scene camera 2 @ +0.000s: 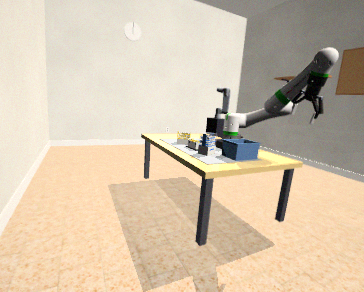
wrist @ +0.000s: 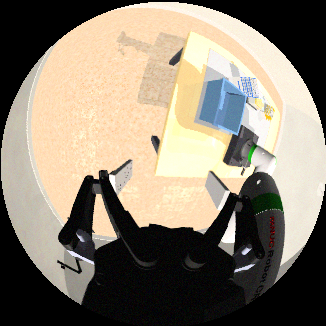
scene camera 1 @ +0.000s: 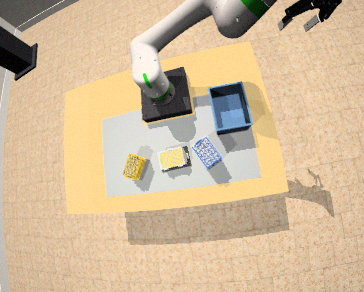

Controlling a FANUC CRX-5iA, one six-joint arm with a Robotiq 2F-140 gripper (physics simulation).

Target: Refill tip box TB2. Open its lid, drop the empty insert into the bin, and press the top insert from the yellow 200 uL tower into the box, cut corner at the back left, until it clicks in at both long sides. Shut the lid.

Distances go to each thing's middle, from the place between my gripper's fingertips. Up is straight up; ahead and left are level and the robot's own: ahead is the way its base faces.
The blue bin (scene camera 1: 230, 108) is 320 mm to the right of my hand, 260 mm below it and 160 mm ahead of it.
